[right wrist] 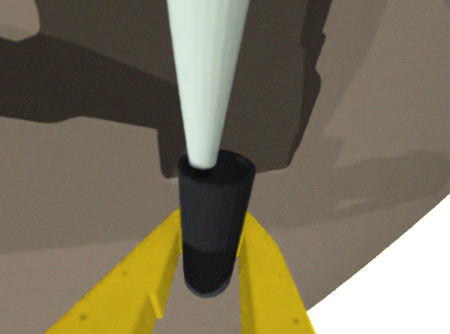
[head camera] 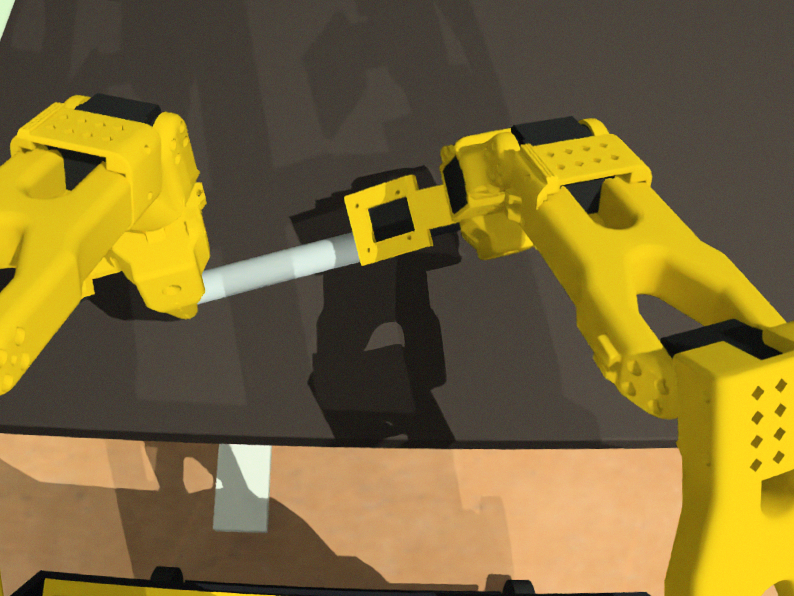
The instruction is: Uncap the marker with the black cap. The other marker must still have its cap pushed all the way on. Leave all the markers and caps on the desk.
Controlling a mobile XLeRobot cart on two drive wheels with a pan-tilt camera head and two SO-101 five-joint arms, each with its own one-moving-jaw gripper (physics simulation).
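Places are measured from the left arm's base along level axes (x left, y back, z up), in centimetres.
Where they show: left end effector, tool point: [head camera: 187, 308]; right end effector, tool point: [right wrist: 197, 211] [head camera: 466, 226].
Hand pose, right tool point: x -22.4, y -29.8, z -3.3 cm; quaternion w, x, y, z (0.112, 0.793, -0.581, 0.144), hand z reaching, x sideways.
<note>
After its pixels a point has its place.
The white body of the marker [head camera: 278, 266] {x -10.7, y -25.3, z -1.6 cm} [right wrist: 207, 75] slants across the middle of the head view, over the desk. My left gripper [head camera: 192, 296] is shut on its left end. My right gripper [head camera: 381, 238] [right wrist: 211, 231] {x -22.4, y -29.8, z -3.3 cm} is shut on the black cap [right wrist: 212, 215], with one jaw on each side. The cap's open mouth shows in the right wrist view. The marker's white end overlaps the mouth's far rim there and looks narrower than the opening; whether they touch I cannot tell. In the head view the cap is hidden under the right gripper. The other marker does not show.
The dark desk [head camera: 609, 83] {x -34.7, y -45.2, z -5.5 cm} lies under both grippers, with arm shadows across it. Its front edge [head camera: 513, 442] {x -25.5, y -16.2, z -6.0 cm} runs below them. Beyond it are the wooden floor [head camera: 596, 513] {x -54.7, y -23.1, z -77.5 cm} with a pale strip [head camera: 241, 513] and the cart's front rim [head camera: 384, 585].
</note>
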